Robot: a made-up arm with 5 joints.
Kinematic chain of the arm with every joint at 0, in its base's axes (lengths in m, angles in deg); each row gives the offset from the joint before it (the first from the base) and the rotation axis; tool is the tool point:
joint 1: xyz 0 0 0.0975 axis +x
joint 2: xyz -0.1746 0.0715 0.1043 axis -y
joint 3: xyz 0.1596 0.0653 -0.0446 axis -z
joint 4: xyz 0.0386 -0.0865 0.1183 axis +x
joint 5: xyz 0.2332 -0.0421 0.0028 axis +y
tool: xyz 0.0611 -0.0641 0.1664
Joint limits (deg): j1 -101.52..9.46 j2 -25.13..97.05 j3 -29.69..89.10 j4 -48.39..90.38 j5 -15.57..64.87
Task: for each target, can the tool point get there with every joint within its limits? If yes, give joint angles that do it. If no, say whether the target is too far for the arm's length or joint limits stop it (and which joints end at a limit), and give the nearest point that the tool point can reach.
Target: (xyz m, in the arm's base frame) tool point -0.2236 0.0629 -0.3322
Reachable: no: joint limits stop it (at a limit: joint 1, joint 2, joint 3, joint 5) | nearest point -0.2458 -0.1458 0.0368 | short by 0.424 m
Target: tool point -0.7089 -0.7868 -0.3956
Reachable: no: too far | nearest point -0.3521 -0.2905 0.1108 | short by 0.794 m
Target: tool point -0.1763 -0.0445 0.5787
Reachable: yes | joints -32.07 62.17 39.89 39.98 3.38
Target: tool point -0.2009 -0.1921 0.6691
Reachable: yes | joints -7.65 85.48 31.42 29.98 55.69
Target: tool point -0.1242 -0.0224 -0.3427
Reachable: no: joint limits stop it (at a limit: joint 1, joint 2, joint 3, joint 5) | nearest point -0.2123 -0.1465 0.0413 | short by 0.413 m
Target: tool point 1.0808 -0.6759 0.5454
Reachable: no: too far | nearest point 0.3723 -0.1713 0.3728 | short by 0.887 m
